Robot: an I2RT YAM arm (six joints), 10 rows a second.
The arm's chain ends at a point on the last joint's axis. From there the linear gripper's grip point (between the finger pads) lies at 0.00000 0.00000 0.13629 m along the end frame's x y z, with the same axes.
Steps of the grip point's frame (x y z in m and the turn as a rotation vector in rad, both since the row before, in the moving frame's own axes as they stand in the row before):
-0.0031, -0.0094, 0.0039, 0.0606, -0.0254, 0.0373
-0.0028, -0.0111, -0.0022, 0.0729, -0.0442, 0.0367
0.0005, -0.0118, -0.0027, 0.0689, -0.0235, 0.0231
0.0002, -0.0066, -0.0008, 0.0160, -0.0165, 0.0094
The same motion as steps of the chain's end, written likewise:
0.0002, -0.0011, 0.0042, 0.0606, -0.0254, 0.0373
0.0030, -0.0011, -0.0017, 0.0729, -0.0442, 0.0367
0.0036, -0.0024, -0.0023, 0.0689, -0.0235, 0.0231
0.0024, -0.0044, -0.0008, 0.0160, -0.0165, 0.0094

